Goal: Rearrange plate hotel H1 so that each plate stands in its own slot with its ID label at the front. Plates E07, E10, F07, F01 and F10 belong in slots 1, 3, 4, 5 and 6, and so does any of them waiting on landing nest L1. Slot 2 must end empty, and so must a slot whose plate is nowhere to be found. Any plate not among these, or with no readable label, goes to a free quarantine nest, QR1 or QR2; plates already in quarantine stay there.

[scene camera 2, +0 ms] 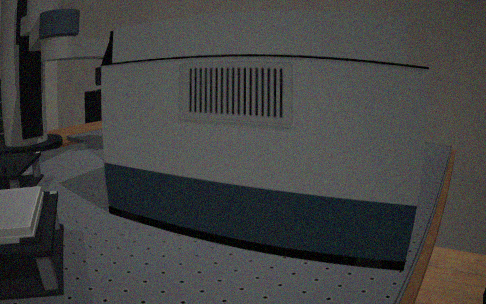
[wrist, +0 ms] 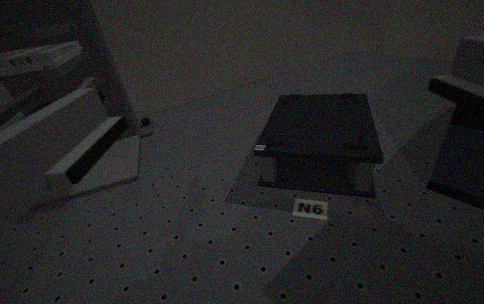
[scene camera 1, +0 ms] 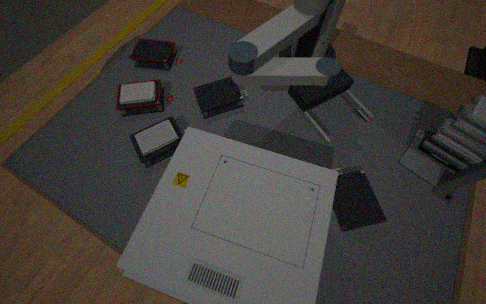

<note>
The pictures show: my gripper and a large white instrument.
</note>
